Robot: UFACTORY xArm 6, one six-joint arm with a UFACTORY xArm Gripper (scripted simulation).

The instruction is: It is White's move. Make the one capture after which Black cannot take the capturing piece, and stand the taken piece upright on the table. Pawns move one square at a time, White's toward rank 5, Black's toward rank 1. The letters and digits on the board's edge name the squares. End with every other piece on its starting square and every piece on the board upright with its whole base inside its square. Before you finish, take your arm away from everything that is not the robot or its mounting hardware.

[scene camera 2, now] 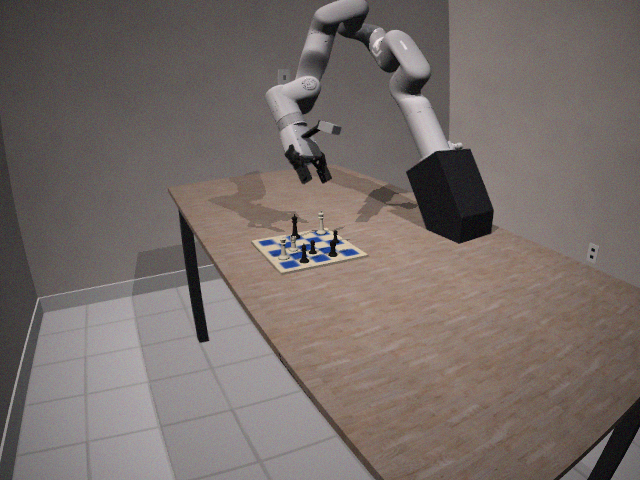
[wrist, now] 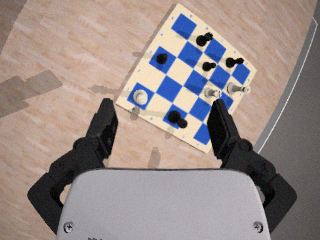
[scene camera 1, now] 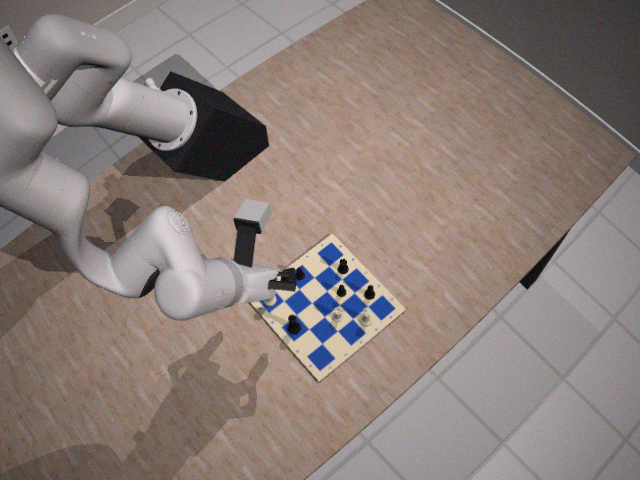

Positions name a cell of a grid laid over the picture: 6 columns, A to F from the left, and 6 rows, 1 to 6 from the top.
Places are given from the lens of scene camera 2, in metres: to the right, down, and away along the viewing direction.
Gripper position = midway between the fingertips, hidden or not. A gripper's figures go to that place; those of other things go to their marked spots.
my gripper (scene camera 2: C3): -0.01, -0.15, 1.12
chessboard (scene camera 2: C4): -0.12, 0.02, 1.08
